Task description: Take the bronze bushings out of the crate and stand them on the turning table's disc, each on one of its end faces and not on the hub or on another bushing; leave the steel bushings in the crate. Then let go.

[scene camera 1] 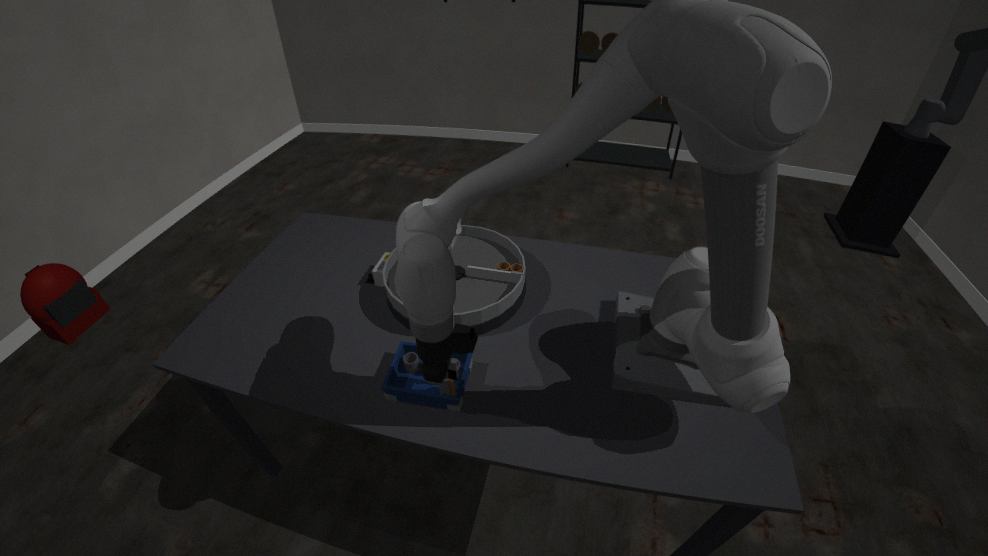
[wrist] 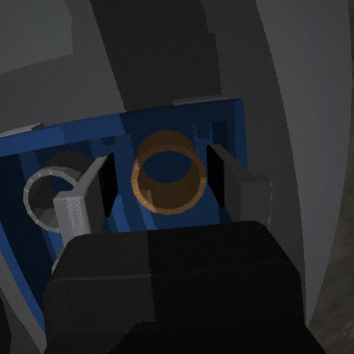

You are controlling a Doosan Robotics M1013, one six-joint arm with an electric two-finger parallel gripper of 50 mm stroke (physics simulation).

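Where they show: gripper, between the fingertips: (scene camera 1: 449, 387) (wrist: 160, 167); arm's base, origin of its link: (scene camera 1: 670, 337).
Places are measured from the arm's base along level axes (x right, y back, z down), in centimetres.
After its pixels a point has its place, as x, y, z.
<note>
The blue crate (scene camera 1: 393, 381) {-32.1, -65.3, 1.9} (wrist: 95, 131) {-27.4, -48.4, -1.4} holds a bronze bushing (scene camera 1: 450, 387) {-29.3, -51.2, 2.2} (wrist: 167, 140) {-30.8, -49.2, 0.0}, its round open end facing the wrist camera. My gripper (wrist: 160, 167) {-30.5, -50.8, 0.4} is open, with one finger on each side of this bushing and a gap to it on both sides; in the scene view its fingertips are hard to make out. A steel bushing (wrist: 50, 172) {-24.6, -50.6, -0.7} is left of the left finger in the wrist view. A steel bushing (scene camera 1: 411, 360) {-24.6, -63.9, 2.1} also shows in the crate in the scene view. Two bronze bushings (scene camera 1: 505, 266) {11.7, -49.3, -4.1} (scene camera 1: 517, 268) {12.0, -45.7, -3.8} stand side by side on the turning table's disc (scene camera 1: 483, 293) {1.0, -52.7, -1.7}, apart from the hub (scene camera 1: 457, 272) {6.8, -62.8, -2.5}.
A pale raised rim (scene camera 1: 507, 304) {-2.0, -44.8, -2.2} surrounds the disc, and a white bar (scene camera 1: 487, 271) {7.1, -53.4, -4.8} runs from near the hub toward the rim beside the bronze bushings. A small white box (scene camera 1: 378, 271) {0.8, -86.6, -2.2} is at the rim's left. The arm's base plate (scene camera 1: 627, 338) {-4.4, -11.6, -1.0} is at the right.
</note>
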